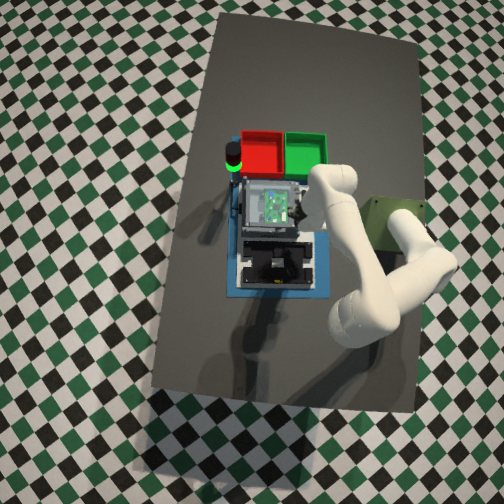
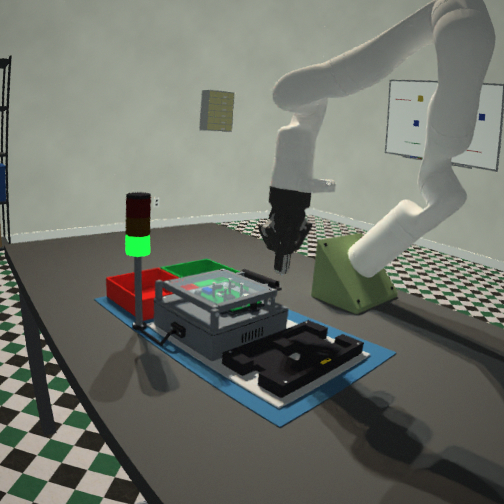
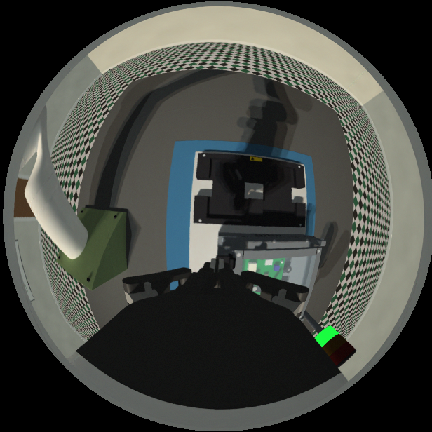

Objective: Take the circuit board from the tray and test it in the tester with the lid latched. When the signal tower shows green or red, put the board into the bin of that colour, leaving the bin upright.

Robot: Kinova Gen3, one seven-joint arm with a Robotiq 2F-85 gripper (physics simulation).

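The circuit board (image 1: 276,206) (image 3: 262,270) lies in the grey tester (image 1: 269,233) (image 2: 235,334), under its clear, grey-framed lid (image 2: 215,316). The lid is down over the board; I cannot tell whether it is latched. The signal tower (image 1: 233,164) (image 2: 138,246) (image 3: 327,336) shows green. The black tray (image 1: 252,274) (image 2: 282,375) (image 3: 217,200) holds no board. The red bin (image 1: 262,155) (image 2: 120,290) and the green bin (image 1: 305,155) (image 2: 200,266) stand upright and empty. My gripper (image 1: 298,214) (image 2: 281,271) (image 3: 216,266) is shut and empty, pointing down above the dark handle (image 2: 262,280) on the tester's robot side.
A blue mat (image 1: 322,280) (image 2: 285,419) (image 3: 177,200) lies under the tester and tray. The green arm base (image 1: 379,225) (image 2: 332,280) (image 3: 107,250) stands beside it. The tower's pole (image 2: 138,295) rises at the tester's far side from the base, with a cable at its foot.
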